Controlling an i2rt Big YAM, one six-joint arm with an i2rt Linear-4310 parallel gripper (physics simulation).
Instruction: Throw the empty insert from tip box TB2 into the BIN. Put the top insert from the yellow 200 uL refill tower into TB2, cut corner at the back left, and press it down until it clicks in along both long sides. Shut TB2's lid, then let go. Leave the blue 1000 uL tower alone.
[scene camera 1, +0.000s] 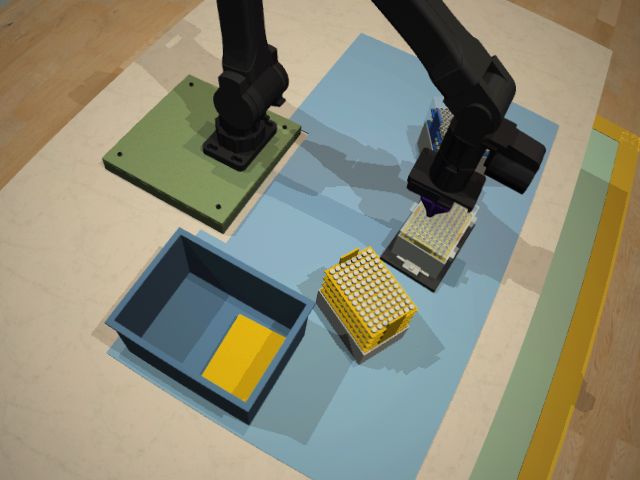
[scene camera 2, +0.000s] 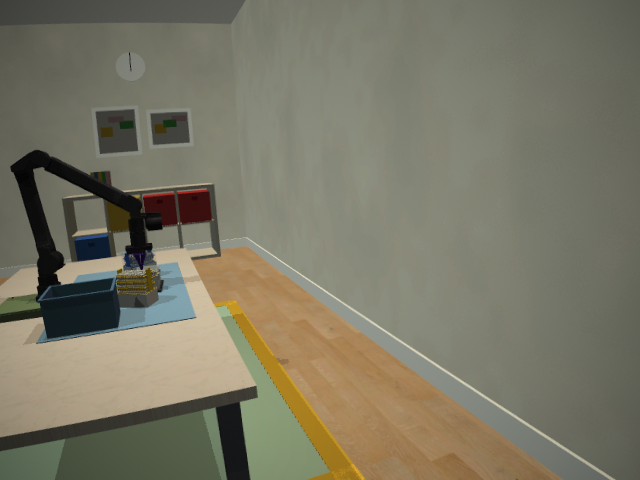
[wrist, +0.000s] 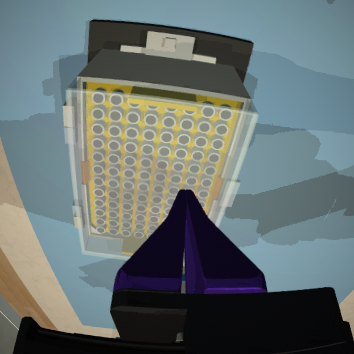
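Tip box TB2 stands on its dark base. A yellow insert full of tips sits inside, seen through the clear lid, which lies over the box; whether it is fully latched, I cannot tell. My purple gripper is shut and empty, with its tips over the lid's rear part; contact is unclear. The yellow tower stands beside TB2. A yellow insert lies in the bin.
The blue tower stands behind TB2, partly hidden by the arm. The green base plate carries the arm at the left. The blue mat lies under the boxes and the bin. A shelf unit stands at the far wall.
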